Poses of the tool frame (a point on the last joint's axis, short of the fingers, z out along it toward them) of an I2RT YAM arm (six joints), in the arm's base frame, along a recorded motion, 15 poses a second.
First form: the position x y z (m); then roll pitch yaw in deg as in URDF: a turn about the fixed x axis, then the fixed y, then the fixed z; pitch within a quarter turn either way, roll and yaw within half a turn.
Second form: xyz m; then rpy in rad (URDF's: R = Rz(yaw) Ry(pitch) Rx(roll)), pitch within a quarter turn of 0, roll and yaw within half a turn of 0. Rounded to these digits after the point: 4 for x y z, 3 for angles.
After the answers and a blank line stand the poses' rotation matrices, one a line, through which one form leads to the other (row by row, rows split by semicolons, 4 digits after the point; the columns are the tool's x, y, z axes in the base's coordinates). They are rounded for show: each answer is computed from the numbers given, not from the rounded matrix.
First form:
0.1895, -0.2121, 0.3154, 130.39, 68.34, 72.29
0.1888, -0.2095, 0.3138, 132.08, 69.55, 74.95
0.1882, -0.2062, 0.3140, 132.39, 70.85, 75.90
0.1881, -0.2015, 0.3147, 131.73, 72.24, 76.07
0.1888, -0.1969, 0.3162, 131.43, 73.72, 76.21
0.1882, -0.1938, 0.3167, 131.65, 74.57, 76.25
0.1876, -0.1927, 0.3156, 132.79, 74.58, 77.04
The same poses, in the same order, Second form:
0.1895, -0.2121, 0.3154, 2.276, 1.193, 1.262
0.1888, -0.2095, 0.3138, 2.305, 1.214, 1.308
0.1882, -0.2062, 0.3140, 2.311, 1.237, 1.325
0.1881, -0.2015, 0.3147, 2.299, 1.261, 1.328
0.1888, -0.1969, 0.3162, 2.294, 1.287, 1.330
0.1882, -0.1938, 0.3167, 2.298, 1.301, 1.331
0.1876, -0.1927, 0.3156, 2.318, 1.302, 1.345

0.1123 0.8326 0.5424; 0.3516 0.4772 -0.8054; -0.9294 0.2811 -0.2392
0.0907 0.8278 0.5537; 0.3374 0.4976 -0.7991; -0.9370 0.2593 -0.2341
0.0799 0.8238 0.5612; 0.3182 0.5124 -0.7976; -0.9447 0.2423 -0.2212
0.0734 0.8171 0.5717; 0.2961 0.5296 -0.7949; -0.9523 0.2276 -0.2030
0.0668 0.8142 0.5768; 0.2723 0.5412 -0.7956; -0.9599 0.2102 -0.1855
0.0632 0.8167 0.5735; 0.2584 0.5417 -0.7999; -0.9640 0.1988 -0.1768
0.0596 0.8207 0.5683; 0.2591 0.5371 -0.8028; -0.9640 0.1951 -0.1806

